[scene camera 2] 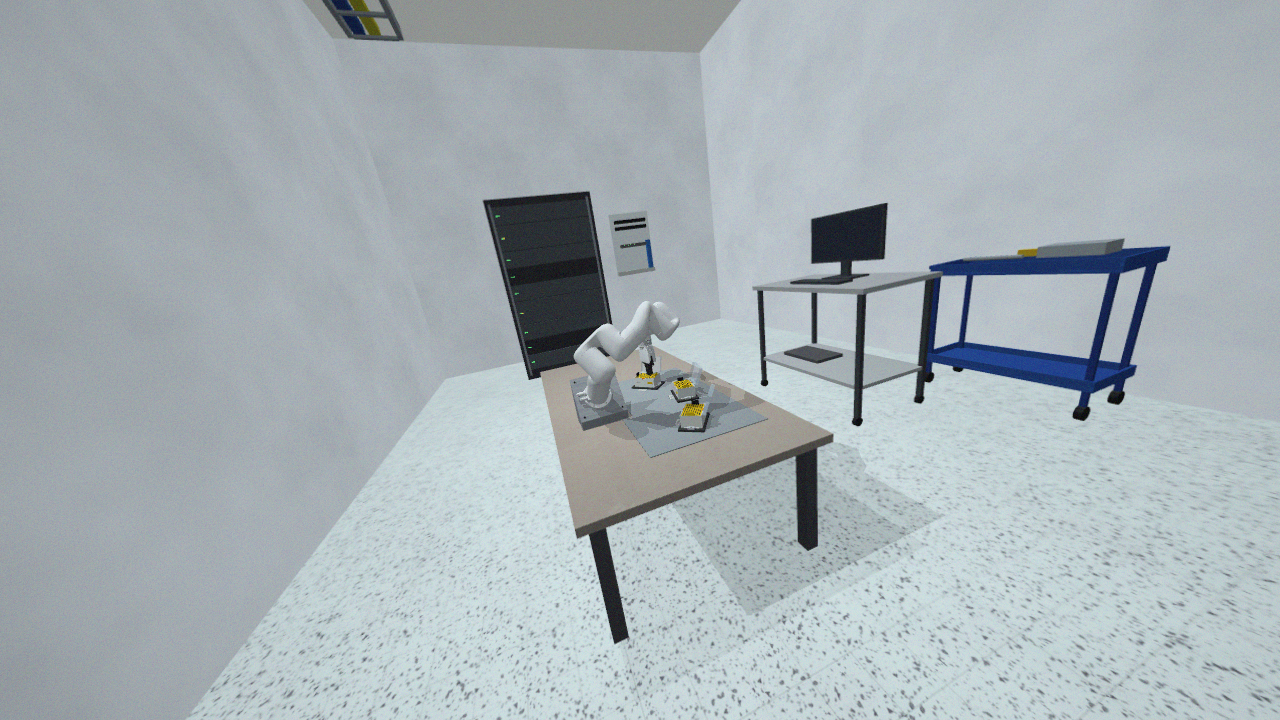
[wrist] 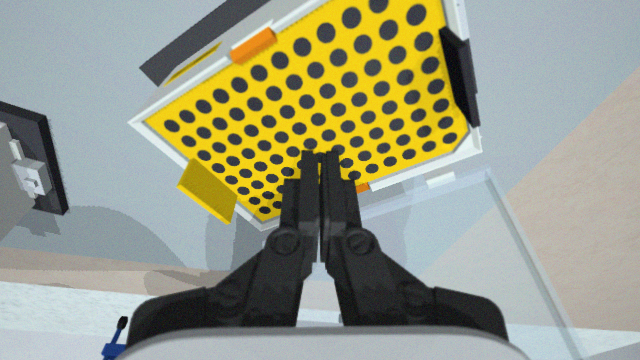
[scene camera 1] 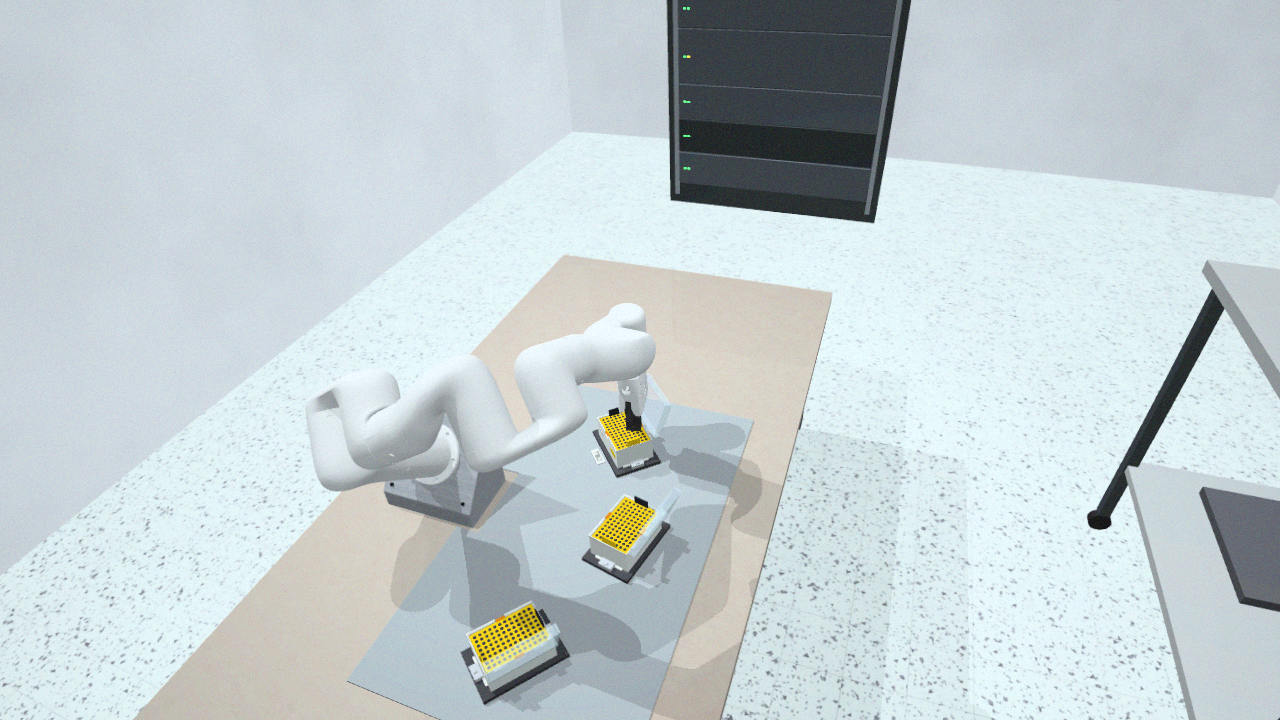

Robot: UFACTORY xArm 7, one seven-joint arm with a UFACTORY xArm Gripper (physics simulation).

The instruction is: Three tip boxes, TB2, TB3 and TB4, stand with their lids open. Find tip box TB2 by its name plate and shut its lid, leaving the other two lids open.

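Places are measured from the arm's base along level axes (x left, y back, z up), in metres.
Where they show: gripper, between the fingertips: [scene camera 2: 649, 374] [wrist: 318, 173] [scene camera 1: 634, 428]; arm's base, origin of its link: [scene camera 2: 597, 395] [scene camera 1: 433, 453].
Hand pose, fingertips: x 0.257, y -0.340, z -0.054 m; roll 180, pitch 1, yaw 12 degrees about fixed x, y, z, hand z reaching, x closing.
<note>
Things, the pixels of their top centre, and the offset from my fingertips. "*": a spot on its surface instead. Level surfaces: height alone.
- far tip box, centre of its top: [wrist: 314, 159] [scene camera 1: 623, 423] [scene camera 2: 646, 373] dz +0.015, dx -0.007, dy +0.021 m
- middle tip box, centre of its top: [scene camera 1: 625, 518] [scene camera 2: 682, 381] dz +0.015, dx -0.254, dy -0.082 m
- small white plate, a spot on its surface: [scene camera 1: 597, 456] * dz -0.058, dx -0.054, dy +0.070 m
- grey mat, height of its surface: dz -0.060 m
- brown table, height of its surface: dz -0.063 m
The far tip box [scene camera 1: 623, 431] [scene camera 2: 646, 380] [wrist: 327, 105] has a yellow rack; its clear lid [scene camera 1: 659, 409] [wrist: 527, 250] stands open on the hinge side. The middle tip box [scene camera 1: 624, 526] [scene camera 2: 683, 385] and its clear lid [scene camera 1: 669, 505] are open; part of its grey body [wrist: 12, 185] shows at the wrist view's left. The near tip box [scene camera 1: 510, 631] [scene camera 2: 693, 411] is also open. No name plate is readable, so I cannot tell which is TB2. My gripper [scene camera 1: 633, 427] [scene camera 2: 647, 370] [wrist: 318, 173] is shut and empty, over the far box's rack near its hinge side; contact is unclear.
A small white plate [scene camera 1: 597, 456] lies beside the far box. The boxes stand on dark bases on a grey mat [scene camera 1: 402, 662] on the brown table [scene camera 1: 760, 313] [scene camera 2: 626, 483]. The arm's base [scene camera 1: 429, 501] is at the left. A server rack, desk and blue cart stand away from the table.
</note>
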